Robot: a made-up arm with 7 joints. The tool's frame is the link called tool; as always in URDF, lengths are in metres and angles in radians. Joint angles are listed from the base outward.
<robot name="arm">
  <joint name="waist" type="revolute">
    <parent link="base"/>
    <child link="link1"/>
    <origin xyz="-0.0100 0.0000 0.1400" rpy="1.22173 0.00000 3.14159"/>
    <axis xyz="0 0 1"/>
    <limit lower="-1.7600" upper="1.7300"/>
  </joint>
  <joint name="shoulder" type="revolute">
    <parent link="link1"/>
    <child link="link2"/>
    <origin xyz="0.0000 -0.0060 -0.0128" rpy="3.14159 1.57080 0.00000"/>
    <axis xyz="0 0 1"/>
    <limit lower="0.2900" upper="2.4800"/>
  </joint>
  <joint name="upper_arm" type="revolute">
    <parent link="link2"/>
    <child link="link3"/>
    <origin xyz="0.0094 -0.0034 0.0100" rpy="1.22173 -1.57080 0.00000"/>
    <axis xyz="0 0 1"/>
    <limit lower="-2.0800" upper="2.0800"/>
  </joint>
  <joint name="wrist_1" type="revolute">
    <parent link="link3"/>
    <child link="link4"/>
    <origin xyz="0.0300 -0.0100 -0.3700" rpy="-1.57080 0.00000 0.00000"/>
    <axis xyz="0 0 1"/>
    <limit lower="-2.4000" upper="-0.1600"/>
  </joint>
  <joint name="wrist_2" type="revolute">
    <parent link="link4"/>
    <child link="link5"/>
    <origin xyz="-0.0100 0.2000 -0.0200" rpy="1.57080 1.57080 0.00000"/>
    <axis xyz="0 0 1"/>
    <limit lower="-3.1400" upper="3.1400"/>
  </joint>
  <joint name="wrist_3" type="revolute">
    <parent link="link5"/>
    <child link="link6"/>
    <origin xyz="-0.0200 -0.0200 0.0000" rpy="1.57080 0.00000 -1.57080"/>
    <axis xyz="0 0 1"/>
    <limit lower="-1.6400" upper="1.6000"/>
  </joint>
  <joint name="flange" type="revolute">
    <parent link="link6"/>
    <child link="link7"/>
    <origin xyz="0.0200 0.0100 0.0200" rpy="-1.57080 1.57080 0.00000"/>
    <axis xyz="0 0 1"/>
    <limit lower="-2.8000" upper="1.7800"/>
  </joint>
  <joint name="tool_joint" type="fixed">
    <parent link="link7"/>
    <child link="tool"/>
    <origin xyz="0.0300 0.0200 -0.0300" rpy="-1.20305 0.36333 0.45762"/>
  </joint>
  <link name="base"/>
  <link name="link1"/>
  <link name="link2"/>
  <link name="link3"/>
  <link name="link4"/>
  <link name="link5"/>
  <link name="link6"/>
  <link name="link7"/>
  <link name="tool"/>
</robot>
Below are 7 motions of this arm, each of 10 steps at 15 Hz.
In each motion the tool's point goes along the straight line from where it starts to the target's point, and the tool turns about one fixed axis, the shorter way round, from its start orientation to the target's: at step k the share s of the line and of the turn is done. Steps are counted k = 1, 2, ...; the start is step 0. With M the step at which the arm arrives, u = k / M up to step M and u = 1 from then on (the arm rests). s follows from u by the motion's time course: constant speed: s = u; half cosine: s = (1 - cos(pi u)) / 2; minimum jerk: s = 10 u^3 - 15 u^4 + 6 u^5.
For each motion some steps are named. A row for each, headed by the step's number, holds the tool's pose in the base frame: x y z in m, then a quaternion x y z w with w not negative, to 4 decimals.
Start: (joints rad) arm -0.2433 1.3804 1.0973 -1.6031 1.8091 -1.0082 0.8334
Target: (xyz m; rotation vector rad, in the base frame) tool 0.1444 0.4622 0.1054 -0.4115 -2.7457 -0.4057
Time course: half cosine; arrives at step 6
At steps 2, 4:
2: 0.1446 0.4249 0.2230 -0.0108 0.9431 0.3221 0.0817
4: 0.1445 0.4498 0.1446 -0.0938 -0.9705 -0.2054 0.0849

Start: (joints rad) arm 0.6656 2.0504 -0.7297 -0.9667 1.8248 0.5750 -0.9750
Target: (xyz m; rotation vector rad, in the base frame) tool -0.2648 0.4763 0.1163 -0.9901 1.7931 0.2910
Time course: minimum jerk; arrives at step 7
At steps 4, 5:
4: -0.1769 0.4935 0.1274 -0.3002 0.7790 0.0023 0.5505
5: -0.2302 0.4831 0.1207 -0.3689 0.7610 0.0745 0.5284

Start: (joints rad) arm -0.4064 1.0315 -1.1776 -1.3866 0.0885 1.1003 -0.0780
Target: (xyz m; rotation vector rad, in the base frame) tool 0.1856 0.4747 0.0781 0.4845 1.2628 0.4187
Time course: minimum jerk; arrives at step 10
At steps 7, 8, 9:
7: 0.1971 0.4367 0.0273 0.2318 0.6192 0.0833 0.7456
8: 0.1897 0.4612 0.0601 0.2262 0.5948 0.1538 0.7559
9: 0.1862 0.4727 0.0754 0.2231 0.5822 0.1866 0.7592

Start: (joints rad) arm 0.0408 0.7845 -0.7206 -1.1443 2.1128 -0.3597 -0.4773
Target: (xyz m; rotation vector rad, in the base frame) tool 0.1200 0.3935 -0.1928 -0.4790 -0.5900 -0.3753
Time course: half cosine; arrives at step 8
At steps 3, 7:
3: 0.1188 0.2403 -0.3005 -0.3181 -0.1650 -0.2222 0.9068
7: 0.1199 0.3851 -0.1987 -0.2373 -0.2797 -0.1844 0.9118

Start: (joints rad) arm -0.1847 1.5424 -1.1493 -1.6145 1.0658 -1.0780 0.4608
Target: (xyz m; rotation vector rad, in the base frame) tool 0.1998 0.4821 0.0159 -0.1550 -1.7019 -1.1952
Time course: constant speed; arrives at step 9
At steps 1, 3, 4, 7, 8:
1: 0.1500 0.3779 -0.0756 -0.1840 -0.3266 -0.6734 0.6372
3: 0.1624 0.4039 -0.0528 -0.1567 -0.4310 -0.6409 0.6156
4: 0.1687 0.4170 -0.0413 -0.1423 -0.4811 -0.6214 0.6017
7: 0.1873 0.4560 -0.0070 -0.0964 -0.6214 -0.5511 0.5485
8: 0.1936 0.4691 0.0045 -0.0805 -0.6642 -0.5239 0.5271

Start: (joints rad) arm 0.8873 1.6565 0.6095 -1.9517 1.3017 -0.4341 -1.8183
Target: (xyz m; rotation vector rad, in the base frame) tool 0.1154 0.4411 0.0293 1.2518 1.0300 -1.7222
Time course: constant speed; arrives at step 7
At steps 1, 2, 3, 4, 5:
1: 0.1501 0.3924 0.0374 0.7423 0.2424 -0.4926 0.3842
2: 0.1443 0.4005 0.0360 0.7058 0.2718 -0.5278 0.3866
3: 0.1385 0.4086 0.0347 0.6669 0.3003 -0.5611 0.3876
4: 0.1327 0.4167 0.0333 0.6257 0.3278 -0.5924 0.3874
5: 0.1270 0.4249 0.0320 0.5824 0.3541 -0.6218 0.3857

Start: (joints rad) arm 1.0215 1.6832 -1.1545 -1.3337 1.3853 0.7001 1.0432
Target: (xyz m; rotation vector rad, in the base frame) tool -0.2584 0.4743 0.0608 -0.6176 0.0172 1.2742
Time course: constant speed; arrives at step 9
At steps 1, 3, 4, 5, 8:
1: -0.2753 0.4550 0.0489 -0.2784 0.5255 0.4920 0.6359
3: -0.2711 0.4598 0.0518 -0.2878 0.4050 0.5306 0.6867
4: -0.2689 0.4622 0.0533 -0.2905 0.3418 0.5463 0.7073
5: -0.2668 0.4646 0.0548 -0.2919 0.2770 0.5594 0.7247
8: -0.2605 0.4719 0.0593 -0.2877 0.0760 0.5828 0.7562

